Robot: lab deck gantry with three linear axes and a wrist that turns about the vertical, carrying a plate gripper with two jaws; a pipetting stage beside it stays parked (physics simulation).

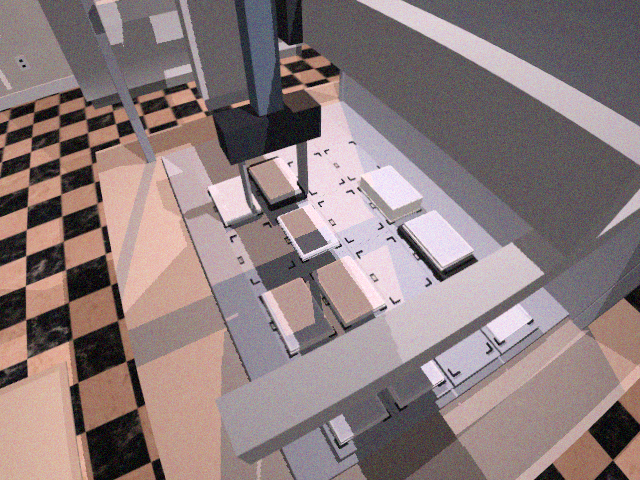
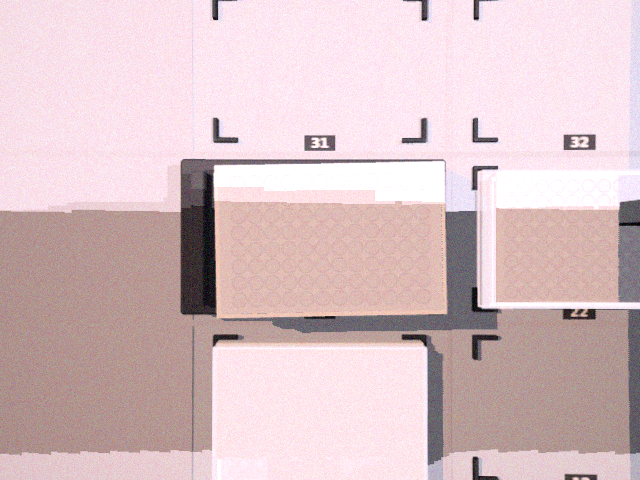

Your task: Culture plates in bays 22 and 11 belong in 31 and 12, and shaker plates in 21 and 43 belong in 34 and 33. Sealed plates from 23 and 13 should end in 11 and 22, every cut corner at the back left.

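Places are measured from the robot's base along level axes (x ahead, y left, z up), in millimetres.
Pixels of known places: gripper, between the fingertips: (image 1: 277,198); robot's base, origin of its link: (image 1: 209,191) (image 2: 218,475).
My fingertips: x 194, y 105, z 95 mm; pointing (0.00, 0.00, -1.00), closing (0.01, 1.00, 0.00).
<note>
Ahead of a thing's pixels: the offset from my fingertips to its top centre. "spot": to the spot under its first point.
My gripper (image 1: 279,202) is open and empty, jaws hanging apart above the deck near bays 11, 21 and 22. A white culture plate @[130 mm back, 62 mm right, 79 mm down] (image 1: 232,201) (image 2: 320,408) sits in bay 11; a second white-rimmed plate @[34 mm ahead, 45 mm left, 81 mm down] (image 1: 308,229) (image 2: 557,253) sits in bay 22. In bay 21 a plate with round wells @[124 mm back, 44 mm left, 59 mm down] (image 1: 272,179) (image 2: 330,248) rests on a dark shaker base @[spot: 200 mm back, 23 mm left, 64 mm down] (image 2: 193,279). Another shaker plate @[198 mm ahead, 261 mm left, 59 mm down] (image 1: 438,238) is in bay 43. Sealed plates stand in bay 23 @[spot: 197 mm ahead, 45 mm left, 81 mm down] (image 1: 347,286) and bay 13 @[spot: 190 mm ahead, 61 mm right, 81 mm down] (image 1: 294,307). Cut corners are too small to tell.
A thick plate @[34 mm ahead, 259 mm left, 53 mm down] (image 1: 391,191) stands in bay 42. A plate @[362 mm ahead, 259 mm left, 73 mm down] (image 1: 509,322) sits in bay 44. A pale beam (image 1: 382,343) crosses in front and partly hides plates in bay 24 @[spot: 410 mm ahead, 76 mm left, 66 mm down] (image 1: 433,373) and bay 14 @[spot: 408 mm ahead, 94 mm right, 66 mm down] (image 1: 340,429). Bays 31, 32, 33, 12 and 34 show corner marks.
</note>
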